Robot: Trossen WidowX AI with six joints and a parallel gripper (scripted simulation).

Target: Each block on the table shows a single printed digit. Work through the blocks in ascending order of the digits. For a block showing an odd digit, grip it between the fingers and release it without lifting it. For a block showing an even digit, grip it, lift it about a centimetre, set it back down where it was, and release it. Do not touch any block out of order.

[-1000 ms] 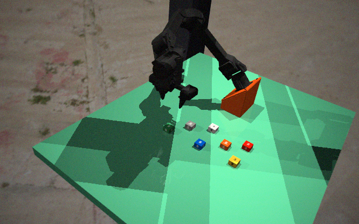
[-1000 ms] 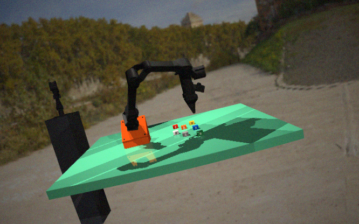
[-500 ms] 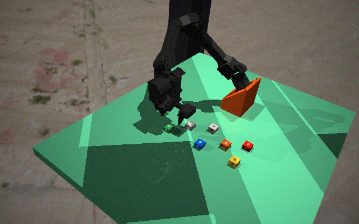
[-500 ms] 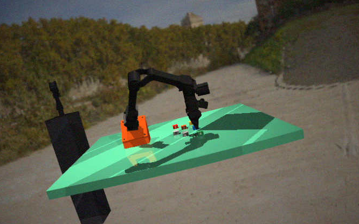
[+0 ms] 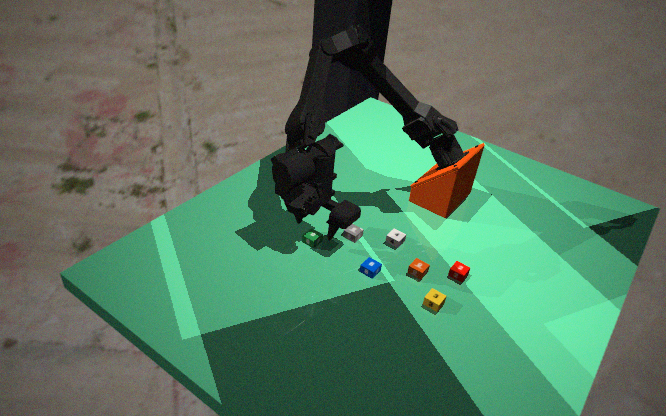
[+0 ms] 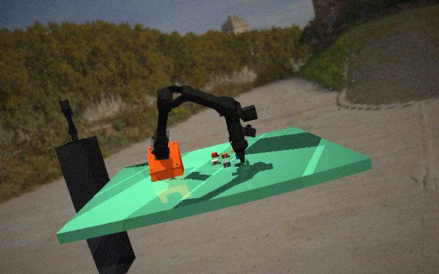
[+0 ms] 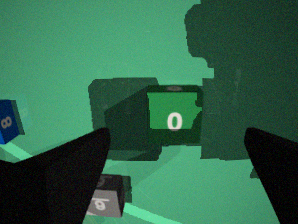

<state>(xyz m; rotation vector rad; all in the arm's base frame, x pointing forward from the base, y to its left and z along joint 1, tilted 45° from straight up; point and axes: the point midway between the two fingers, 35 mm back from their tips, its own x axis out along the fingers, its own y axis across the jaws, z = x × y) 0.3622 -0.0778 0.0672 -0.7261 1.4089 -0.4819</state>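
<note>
Now: gripper tip 1 cm short of the green block and 1 cm above it. Also, from my gripper tip: grey block 7 cm behind, 5 cm to the left, 1 cm below; then blue block 15 cm to the left, 2 cm behind, 1 cm below; then white block 13 cm to the left, 13 cm behind, 1 cm below.
</note>
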